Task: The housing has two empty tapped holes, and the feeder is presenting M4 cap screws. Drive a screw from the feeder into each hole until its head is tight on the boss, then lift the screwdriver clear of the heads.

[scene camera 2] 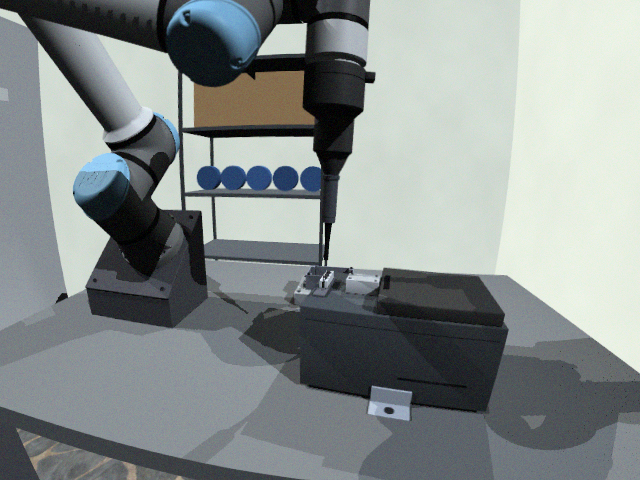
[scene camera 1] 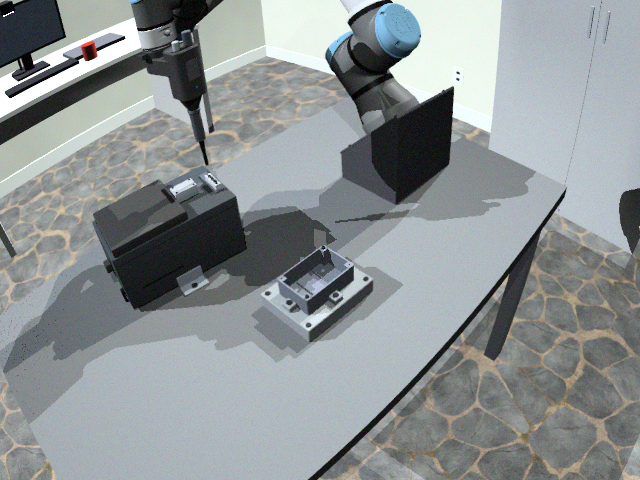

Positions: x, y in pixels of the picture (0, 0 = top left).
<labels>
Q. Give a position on a fixture plate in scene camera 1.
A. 321, 319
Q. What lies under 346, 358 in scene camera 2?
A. A screw feeder.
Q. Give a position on a screw feeder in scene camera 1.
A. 218, 238
</labels>
